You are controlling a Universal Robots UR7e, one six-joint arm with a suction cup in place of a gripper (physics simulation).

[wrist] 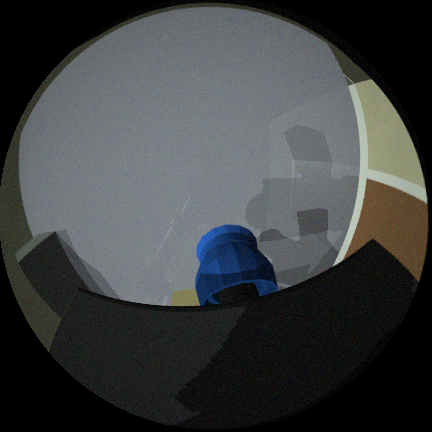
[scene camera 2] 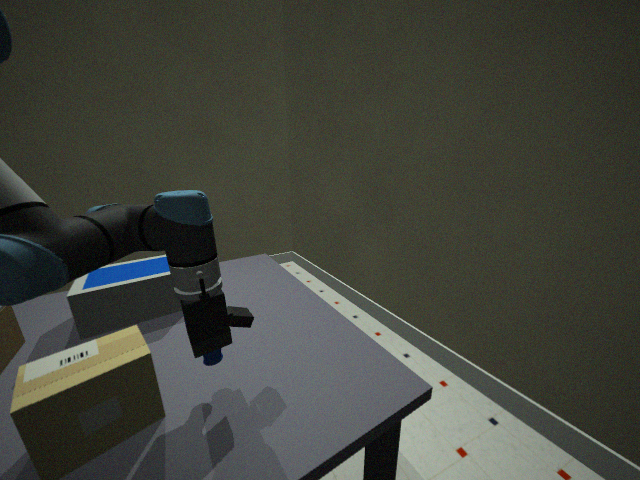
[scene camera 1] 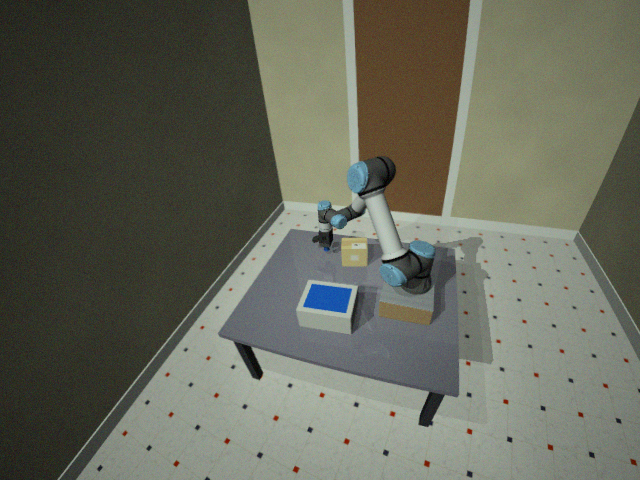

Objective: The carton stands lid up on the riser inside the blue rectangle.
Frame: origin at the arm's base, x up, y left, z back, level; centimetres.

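Seen in the pictures: end effector, tool point: [wrist: 227,251] [scene camera 2: 213,358] [scene camera 1: 326,249]; arm's base, origin of the base link: [scene camera 1: 415,283].
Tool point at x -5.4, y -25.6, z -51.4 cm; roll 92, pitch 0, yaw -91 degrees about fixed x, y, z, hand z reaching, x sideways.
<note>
Offsets run from my tool point to a thing's top centre. Level surfaces: height alone.
The tan carton {dy +1.2, dx +7.6, dz +17.1 cm} [scene camera 1: 354,253] [scene camera 2: 87,403] stands on the table, its top bearing a tape seam and a white barcode label; a sliver of the carton [wrist: 184,298] shows in the wrist view. The white riser {dy +42.8, dx +6.6, dz +12.2 cm} [scene camera 1: 325,321] [scene camera 2: 118,310] [wrist: 50,270] stands apart from it, with the blue rectangle {dy +42.8, dx +6.6, dz +12.2 cm} [scene camera 1: 328,298] [scene camera 2: 129,271] on top. My suction gripper [scene camera 1: 326,249] [scene camera 2: 212,357] [wrist: 227,240], a blue cup, points down and hangs a little above the table, beside the carton and apart from it. It holds nothing.
The arm's base stands on a wood-sided block [scene camera 1: 405,311], to the right of the riser in scene camera 1. The grey table {dx -5.4 cm} [scene camera 1: 268,304] [scene camera 2: 336,372] ends beyond the gripper on the side away from the carton. Arm shadows fall on the table.
</note>
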